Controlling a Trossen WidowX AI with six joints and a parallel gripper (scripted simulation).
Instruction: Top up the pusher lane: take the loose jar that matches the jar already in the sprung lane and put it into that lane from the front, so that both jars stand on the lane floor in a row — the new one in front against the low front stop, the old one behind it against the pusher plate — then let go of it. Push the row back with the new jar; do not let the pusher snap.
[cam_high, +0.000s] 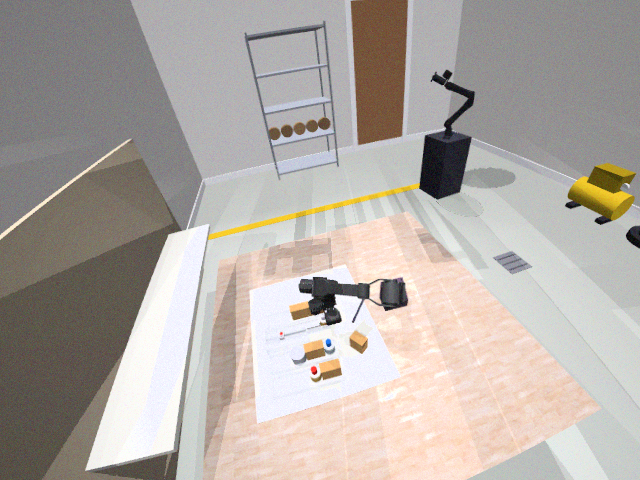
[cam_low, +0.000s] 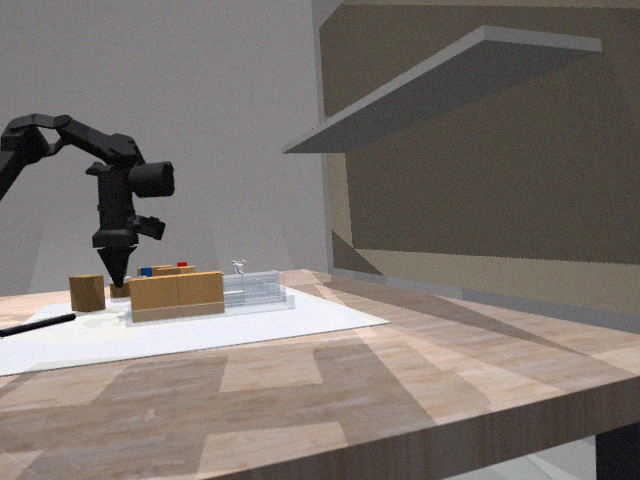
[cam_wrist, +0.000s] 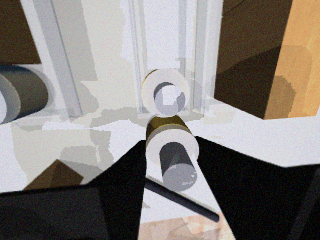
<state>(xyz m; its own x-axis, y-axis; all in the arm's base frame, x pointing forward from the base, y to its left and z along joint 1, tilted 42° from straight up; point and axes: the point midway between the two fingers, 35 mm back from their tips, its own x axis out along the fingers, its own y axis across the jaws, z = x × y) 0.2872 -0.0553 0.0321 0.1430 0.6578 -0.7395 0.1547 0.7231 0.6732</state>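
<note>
My gripper tip is 130 mm past the black rod, 50 mm above it and 10 mm to the left of it. From my gripper tip the other things lie so: red part (220 mm ahead, 10 mm to the left, 10 mm above); then clear sprung lane (180 mm ahead, 40 mm below); then tan box (150 mm to the left, 50 mm behind, 20 mm below).
</note>
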